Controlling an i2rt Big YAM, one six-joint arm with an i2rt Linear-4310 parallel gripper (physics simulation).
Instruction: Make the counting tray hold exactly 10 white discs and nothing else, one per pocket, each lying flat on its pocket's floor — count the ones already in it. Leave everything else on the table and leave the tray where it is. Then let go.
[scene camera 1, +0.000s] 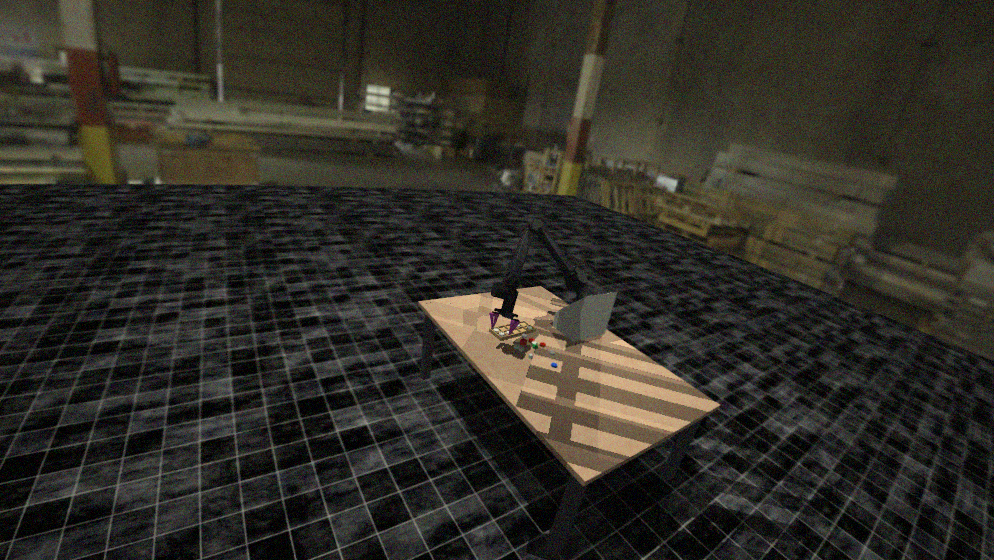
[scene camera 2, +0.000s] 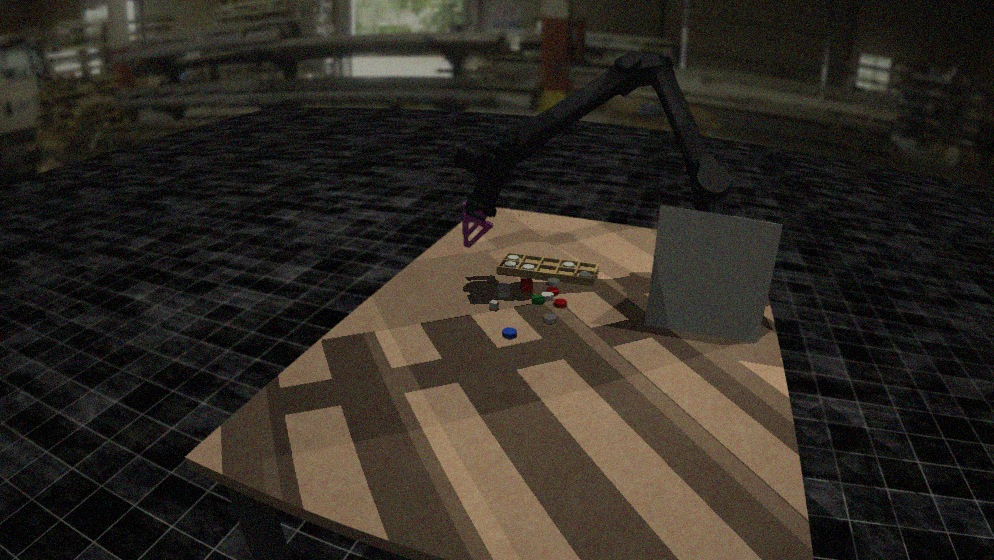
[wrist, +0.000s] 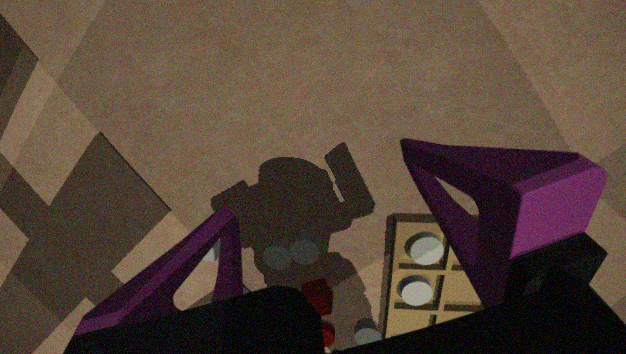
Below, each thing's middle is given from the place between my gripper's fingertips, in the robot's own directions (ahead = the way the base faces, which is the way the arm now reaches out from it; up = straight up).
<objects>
My hand is 190 mm past the counting tray (scene camera 2: 544, 267), 90 mm to the left of it and 90 mm above it.
</objects>
